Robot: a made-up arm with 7 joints. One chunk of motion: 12 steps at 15 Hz.
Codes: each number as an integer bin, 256 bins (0 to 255) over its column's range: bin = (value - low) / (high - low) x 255, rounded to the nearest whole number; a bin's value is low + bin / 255 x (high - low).
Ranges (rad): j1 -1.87..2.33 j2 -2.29..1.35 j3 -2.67..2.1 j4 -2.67..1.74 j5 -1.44..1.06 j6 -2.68..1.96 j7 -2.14..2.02
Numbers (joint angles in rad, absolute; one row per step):
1: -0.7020 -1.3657 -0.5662 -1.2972 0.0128 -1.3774 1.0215
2: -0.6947 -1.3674 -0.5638 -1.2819 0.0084 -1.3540 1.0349
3: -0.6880 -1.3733 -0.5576 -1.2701 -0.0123 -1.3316 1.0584
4: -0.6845 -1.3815 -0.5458 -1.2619 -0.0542 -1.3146 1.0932
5: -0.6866 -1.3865 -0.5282 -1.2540 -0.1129 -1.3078 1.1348
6: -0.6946 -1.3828 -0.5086 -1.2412 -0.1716 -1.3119 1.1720
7: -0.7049 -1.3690 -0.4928 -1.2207 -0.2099 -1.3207 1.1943
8: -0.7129 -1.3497 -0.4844 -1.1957 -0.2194 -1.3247 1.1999
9: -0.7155 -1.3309 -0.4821 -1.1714 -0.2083 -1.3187 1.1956
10: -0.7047 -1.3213 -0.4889 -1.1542 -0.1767 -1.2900 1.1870
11: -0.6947 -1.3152 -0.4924 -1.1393 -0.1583 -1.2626 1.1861
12: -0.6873 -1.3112 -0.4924 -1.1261 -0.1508 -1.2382 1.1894
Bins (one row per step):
1: 71 65 112 79 148 72 194
2: 71 65 113 80 148 73 195
3: 72 64 113 81 146 74 196
4: 72 64 114 81 141 75 198
5: 72 63 114 82 135 75 201
6: 71 64 116 83 129 75 203
7: 71 65 116 84 125 75 204
8: 70 66 117 85 125 74 205
9: 70 67 117 87 126 75 204
10: 71 68 117 88 129 76 204
11: 71 68 116 89 131 78 204
12: 72 69 116 89 131 79 204

